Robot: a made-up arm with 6 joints.
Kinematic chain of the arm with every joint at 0, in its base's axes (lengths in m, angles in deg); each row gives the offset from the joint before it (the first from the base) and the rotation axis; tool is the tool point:
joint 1: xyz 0 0 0.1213 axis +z
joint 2: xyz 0 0.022 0 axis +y
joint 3: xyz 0 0 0.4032 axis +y
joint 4: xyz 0 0 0.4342 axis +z
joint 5: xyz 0 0 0 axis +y
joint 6: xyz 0 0 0.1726 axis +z
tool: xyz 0 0 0
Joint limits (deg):
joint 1: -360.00..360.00
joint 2: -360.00..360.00
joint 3: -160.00..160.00
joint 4: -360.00..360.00
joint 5: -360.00..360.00
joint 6: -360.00..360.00
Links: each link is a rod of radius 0.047 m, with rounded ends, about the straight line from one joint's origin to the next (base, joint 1, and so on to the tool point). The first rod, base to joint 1, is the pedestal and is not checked.
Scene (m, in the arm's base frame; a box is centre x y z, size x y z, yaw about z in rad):
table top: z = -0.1
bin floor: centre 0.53 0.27 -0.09 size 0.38 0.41 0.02 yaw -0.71
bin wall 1: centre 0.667 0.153 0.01 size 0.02 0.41 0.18 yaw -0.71
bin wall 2: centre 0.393 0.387 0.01 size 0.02 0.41 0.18 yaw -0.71
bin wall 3: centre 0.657 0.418 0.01 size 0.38 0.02 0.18 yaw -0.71
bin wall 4: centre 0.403 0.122 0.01 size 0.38 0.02 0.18 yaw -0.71
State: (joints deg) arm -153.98 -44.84 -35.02 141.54 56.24 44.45
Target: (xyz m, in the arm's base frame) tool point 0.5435 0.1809 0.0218
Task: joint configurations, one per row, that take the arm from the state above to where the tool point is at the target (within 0.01 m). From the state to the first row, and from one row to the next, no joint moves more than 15 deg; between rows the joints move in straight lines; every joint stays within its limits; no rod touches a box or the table.
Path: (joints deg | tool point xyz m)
1: -153.20 -39.74 -46.24 143.79 63.61 44.45 | 0.7439 0.2488 0.3427
2: -152.42 -34.63 -57.47 146.03 70.98 44.45 | 0.6855 0.2304 0.2999
3: -151.64 -29.53 -68.69 148.28 78.35 44.45 | 0.6180 0.2076 0.2627
4: -150.86 -24.43 -79.91 150.52 85.72 44.45 | 0.5435 0.1809 0.2325
5: -151.00 -33.75 -81.46 150.86 82.76 44.45 | 0.5521 0.1855 0.1270
6: -151.14 -43.08 -83.00 151.19 79.80 44.45 | 0.5435 0.1810 0.0218

